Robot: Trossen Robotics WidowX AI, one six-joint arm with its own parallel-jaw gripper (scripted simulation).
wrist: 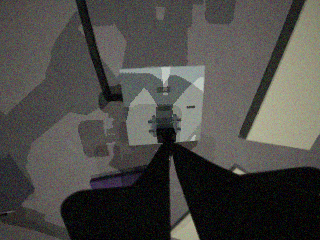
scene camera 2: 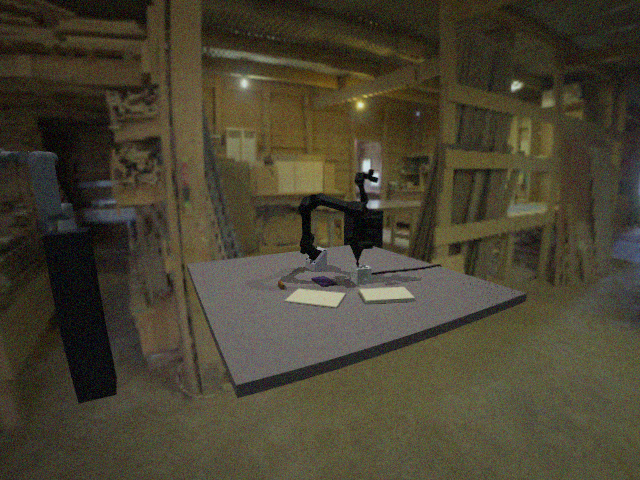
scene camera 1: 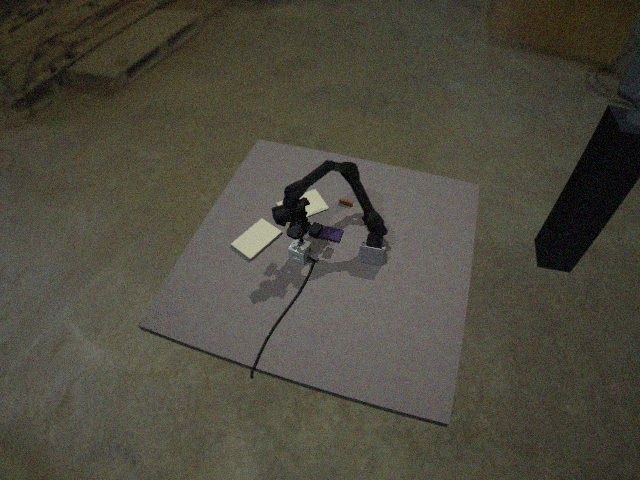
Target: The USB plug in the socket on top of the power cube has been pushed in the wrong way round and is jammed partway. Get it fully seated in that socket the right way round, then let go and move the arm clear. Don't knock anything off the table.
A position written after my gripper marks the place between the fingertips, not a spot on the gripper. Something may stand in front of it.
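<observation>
USB plug: carried by my gripper (wrist: 169, 149).
</observation>
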